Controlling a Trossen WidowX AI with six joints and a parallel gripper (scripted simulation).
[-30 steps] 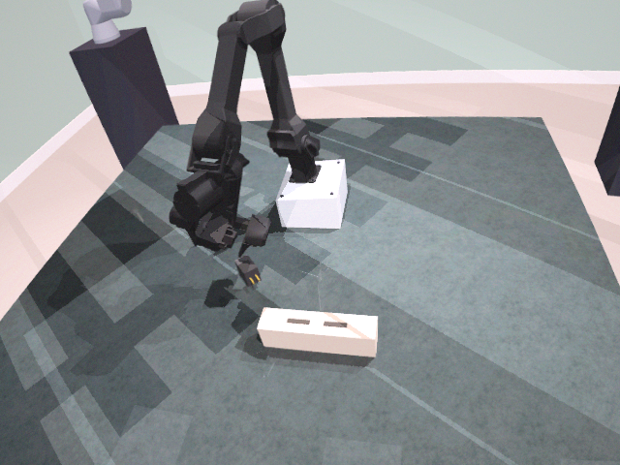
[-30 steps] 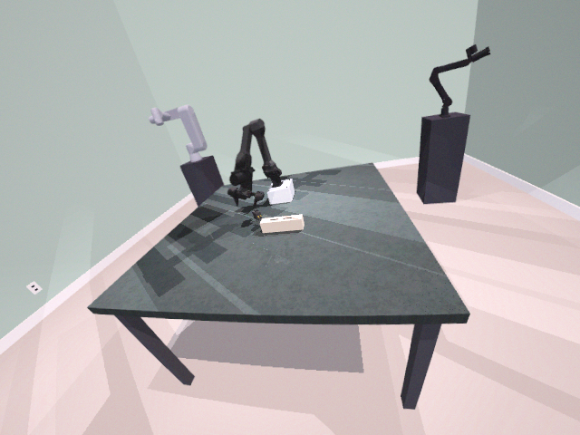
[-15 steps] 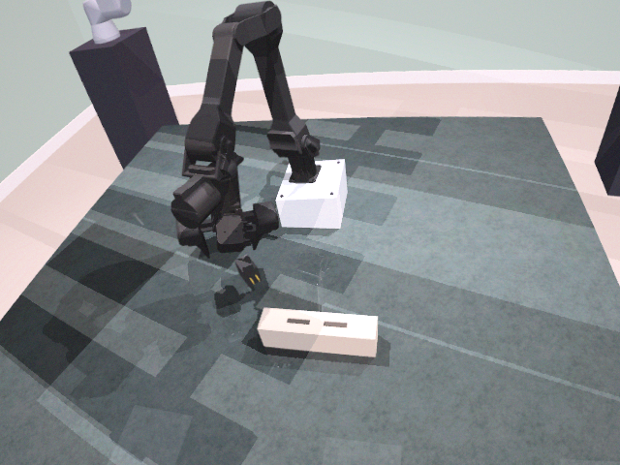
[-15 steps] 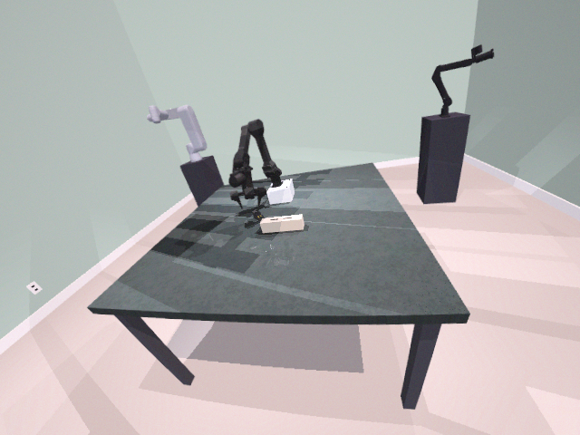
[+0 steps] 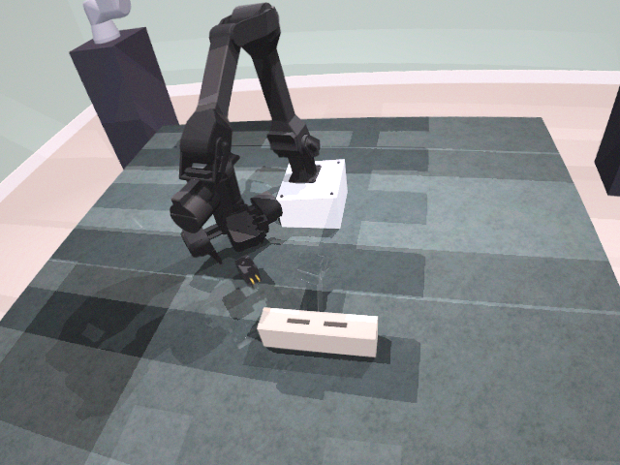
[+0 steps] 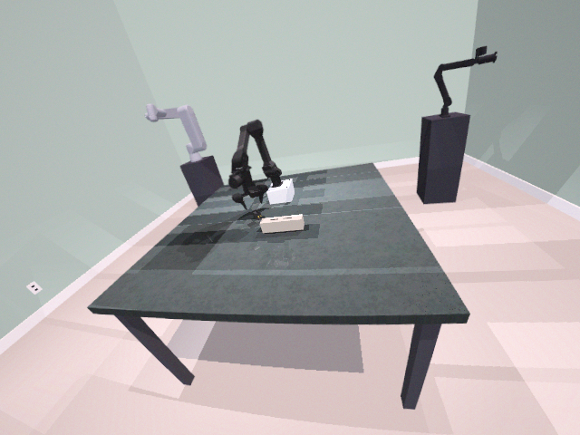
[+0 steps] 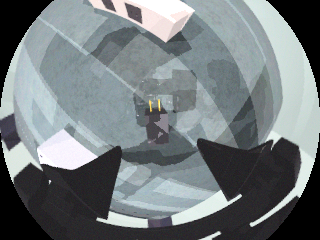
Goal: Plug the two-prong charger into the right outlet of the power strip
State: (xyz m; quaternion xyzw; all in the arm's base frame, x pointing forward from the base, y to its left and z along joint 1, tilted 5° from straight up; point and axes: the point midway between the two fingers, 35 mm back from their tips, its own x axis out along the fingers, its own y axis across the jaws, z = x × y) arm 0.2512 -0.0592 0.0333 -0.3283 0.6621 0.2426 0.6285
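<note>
Now: the dark charger 10 mm ahead of my gripper tip, 20 mm to the left of it and 50 mm below it.
</note>
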